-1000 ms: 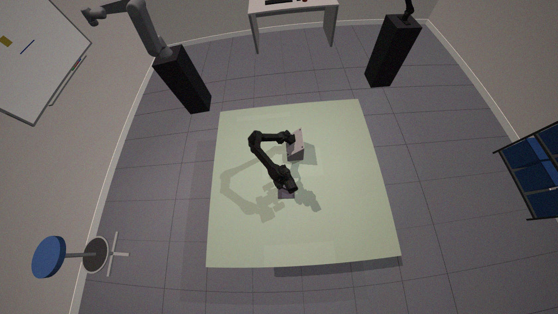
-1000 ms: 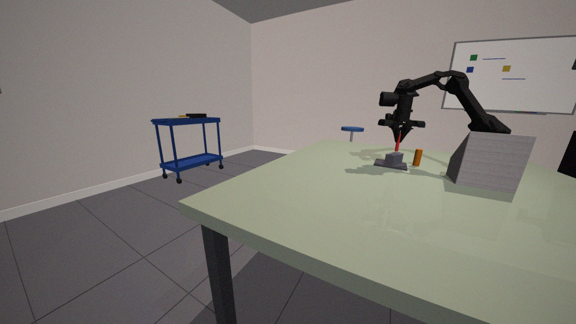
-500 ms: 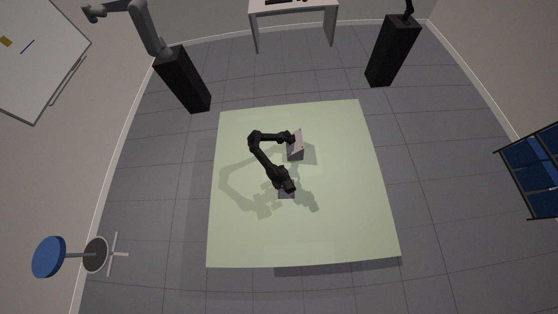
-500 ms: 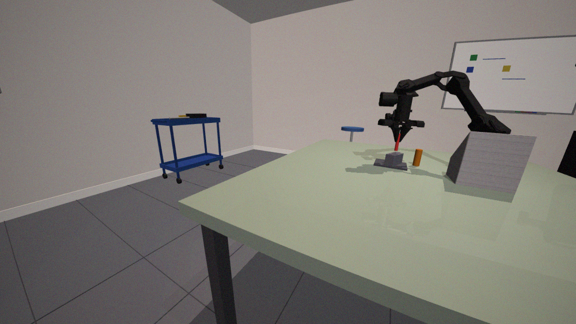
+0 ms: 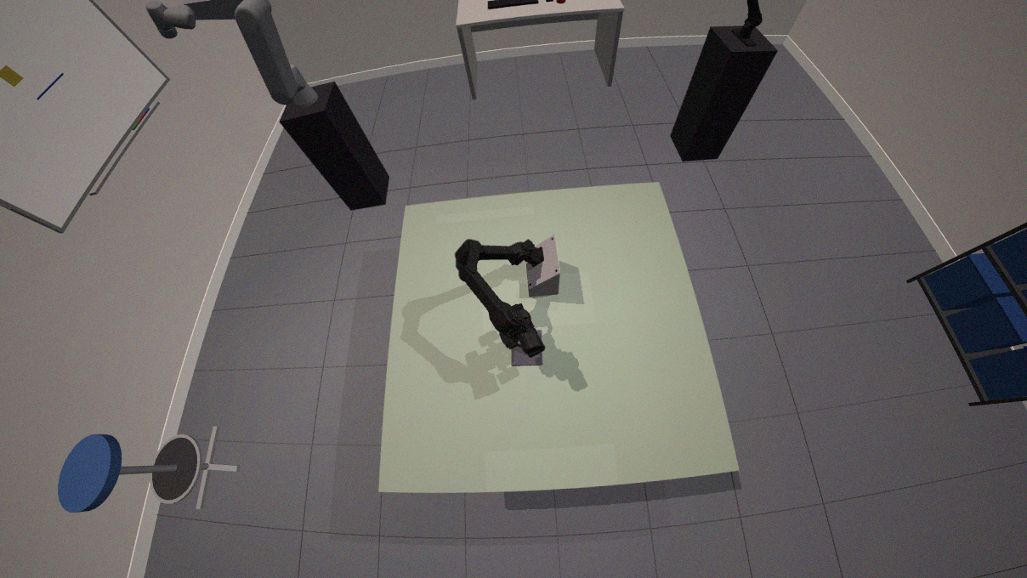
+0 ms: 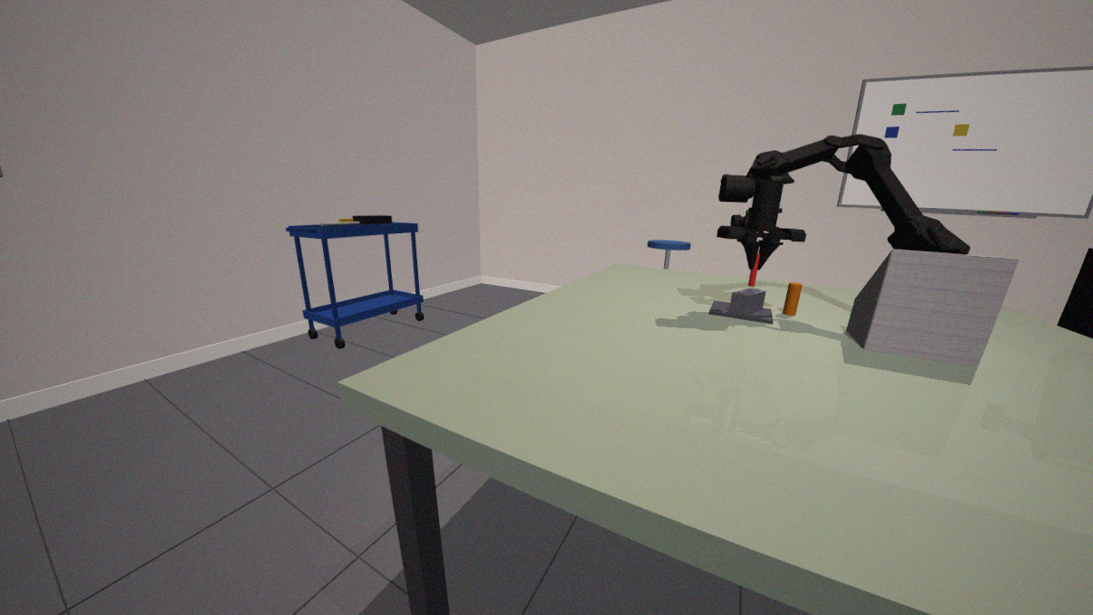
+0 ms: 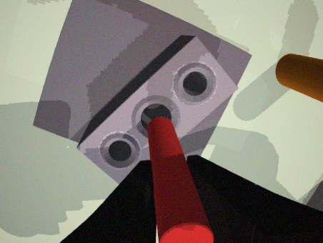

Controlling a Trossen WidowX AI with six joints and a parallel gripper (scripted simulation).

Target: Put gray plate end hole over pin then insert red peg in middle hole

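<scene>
The gray plate is 7 cm below my gripper tip. Also, from my gripper tip: gray base: 1 cm ahead, 1 cm to the left, 10 cm below; orange peg: 10 cm behind, 6 cm to the right, 7 cm below; red peg: right at my gripper tip.
</scene>
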